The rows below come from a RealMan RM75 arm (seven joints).
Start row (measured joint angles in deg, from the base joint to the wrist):
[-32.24, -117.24, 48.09, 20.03, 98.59, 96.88, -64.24]
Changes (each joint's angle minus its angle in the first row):
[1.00, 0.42, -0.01, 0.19, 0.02, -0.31, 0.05]
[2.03, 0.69, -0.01, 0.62, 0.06, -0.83, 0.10]
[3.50, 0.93, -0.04, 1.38, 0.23, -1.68, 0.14]
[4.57, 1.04, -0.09, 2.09, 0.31, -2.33, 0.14]
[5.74, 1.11, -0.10, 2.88, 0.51, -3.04, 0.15]
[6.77, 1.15, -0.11, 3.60, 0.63, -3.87, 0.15]
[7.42, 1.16, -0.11, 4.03, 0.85, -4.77, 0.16]
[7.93, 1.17, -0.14, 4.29, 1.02, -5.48, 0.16]
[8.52, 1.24, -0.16, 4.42, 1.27, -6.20, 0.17]
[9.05, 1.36, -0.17, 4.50, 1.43, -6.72, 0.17]
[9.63, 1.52, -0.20, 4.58, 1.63, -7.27, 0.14]
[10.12, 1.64, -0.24, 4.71, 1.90, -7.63, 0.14]
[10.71, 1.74, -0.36, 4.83, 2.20, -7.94, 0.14]
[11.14, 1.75, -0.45, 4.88, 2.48, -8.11, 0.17]
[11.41, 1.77, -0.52, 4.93, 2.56, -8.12, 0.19]
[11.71, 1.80, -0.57, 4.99, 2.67, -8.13, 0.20]
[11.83, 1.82, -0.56, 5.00, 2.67, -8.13, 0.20]
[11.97, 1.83, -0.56, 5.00, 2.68, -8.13, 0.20]
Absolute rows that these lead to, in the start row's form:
[-31.24, -116.82, 48.08, 20.22, 98.61, 96.57, -64.19]
[-30.21, -116.55, 48.08, 20.65, 98.65, 96.05, -64.14]
[-28.74, -116.31, 48.05, 21.41, 98.82, 95.20, -64.10]
[-27.67, -116.20, 48.00, 22.12, 98.90, 94.55, -64.10]
[-26.50, -116.13, 47.99, 22.91, 99.10, 93.84, -64.09]
[-25.47, -116.09, 47.98, 23.63, 99.22, 93.01, -64.09]
[-24.82, -116.08, 47.98, 24.06, 99.44, 92.11, -64.08]
[-24.31, -116.07, 47.95, 24.32, 99.61, 91.40, -64.08]
[-23.72, -116.00, 47.93, 24.45, 99.86, 90.68, -64.07]
[-23.19, -115.88, 47.92, 24.53, 100.02, 90.16, -64.07]
[-22.61, -115.72, 47.89, 24.61, 100.22, 89.61, -64.10]
[-22.12, -115.60, 47.85, 24.74, 100.49, 89.25, -64.10]
[-21.53, -115.50, 47.73, 24.86, 100.79, 88.94, -64.10]
[-21.10, -115.49, 47.64, 24.91, 101.07, 88.77, -64.07]
[-20.83, -115.47, 47.57, 24.96, 101.15, 88.76, -64.05]
[-20.53, -115.44, 47.52, 25.02, 101.26, 88.75, -64.04]
[-20.41, -115.42, 47.53, 25.03, 101.26, 88.75, -64.04]
[-20.27, -115.41, 47.53, 25.03, 101.27, 88.75, -64.04]

